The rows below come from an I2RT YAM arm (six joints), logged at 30 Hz.
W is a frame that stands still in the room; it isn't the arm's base.
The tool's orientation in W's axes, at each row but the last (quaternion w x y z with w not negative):
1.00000 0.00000 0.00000 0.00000
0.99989 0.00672 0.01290 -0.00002
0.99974 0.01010 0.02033 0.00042
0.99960 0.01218 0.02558 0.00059
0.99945 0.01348 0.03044 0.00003
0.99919 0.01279 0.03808 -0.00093
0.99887 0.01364 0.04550 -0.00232
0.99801 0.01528 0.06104 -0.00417
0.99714 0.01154 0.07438 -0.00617
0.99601 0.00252 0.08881 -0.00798
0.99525 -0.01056 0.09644 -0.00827
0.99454 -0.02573 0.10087 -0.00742
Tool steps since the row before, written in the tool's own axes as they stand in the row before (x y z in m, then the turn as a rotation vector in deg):
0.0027 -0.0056 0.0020 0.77 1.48 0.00
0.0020 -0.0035 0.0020 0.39 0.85 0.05
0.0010 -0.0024 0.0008 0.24 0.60 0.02
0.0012 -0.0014 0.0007 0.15 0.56 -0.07
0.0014 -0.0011 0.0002 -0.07 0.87 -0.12
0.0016 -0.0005 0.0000 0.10 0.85 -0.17
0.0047 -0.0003 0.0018 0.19 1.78 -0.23
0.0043 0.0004 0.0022 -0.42 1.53 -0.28
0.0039 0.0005 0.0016 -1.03 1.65 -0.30
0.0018 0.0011 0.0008 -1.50 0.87 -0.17
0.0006 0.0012 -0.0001 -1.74 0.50 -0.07
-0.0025 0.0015 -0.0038 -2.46 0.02 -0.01
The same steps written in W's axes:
0.0027 -0.0056 0.0020 0.77 1.48 0.00
0.0021 -0.0035 0.0019 0.39 0.85 0.05
0.0010 -0.0024 0.0007 0.24 0.60 0.02
0.0012 -0.0014 0.0006 0.15 0.56 -0.06
0.0014 -0.0011 0.0001 -0.08 0.87 -0.09
0.0016 -0.0005 -0.0001 0.09 0.85 -0.16
0.0048 -0.0004 0.0014 0.18 1.78 -0.20
0.0045 0.0003 0.0017 -0.44 1.54 -0.18
0.0041 0.0004 0.0010 -1.04 1.67 -0.11
0.0019 0.0011 0.0005 -1.49 0.89 0.10
0.0006 0.0012 -0.0002 -1.71 0.53 0.25
-0.0032 0.0014 -0.0033 -2.41 0.07 0.48

